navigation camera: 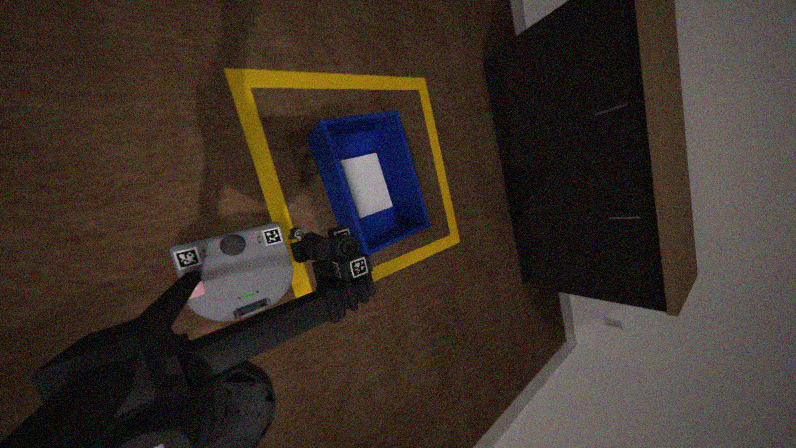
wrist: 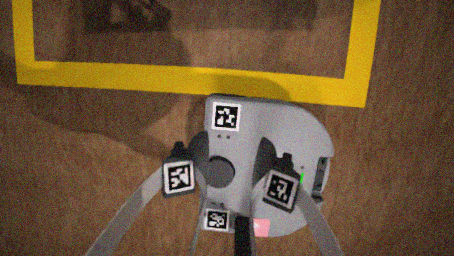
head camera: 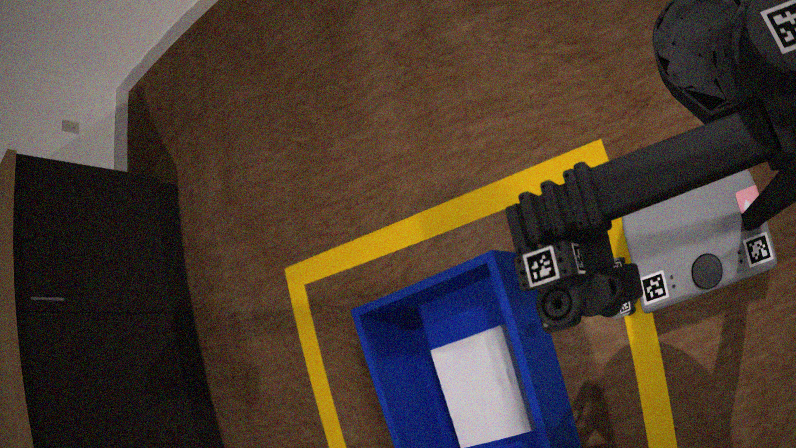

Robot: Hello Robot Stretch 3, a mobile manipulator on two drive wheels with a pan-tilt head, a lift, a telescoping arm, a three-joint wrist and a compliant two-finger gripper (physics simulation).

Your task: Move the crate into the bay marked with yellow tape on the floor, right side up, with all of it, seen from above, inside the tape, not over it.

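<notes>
My gripper: visible, also in the navigation camera view and the wrist view. Blue crate, yellow tape bay, dark cabinet: visible.
</notes>
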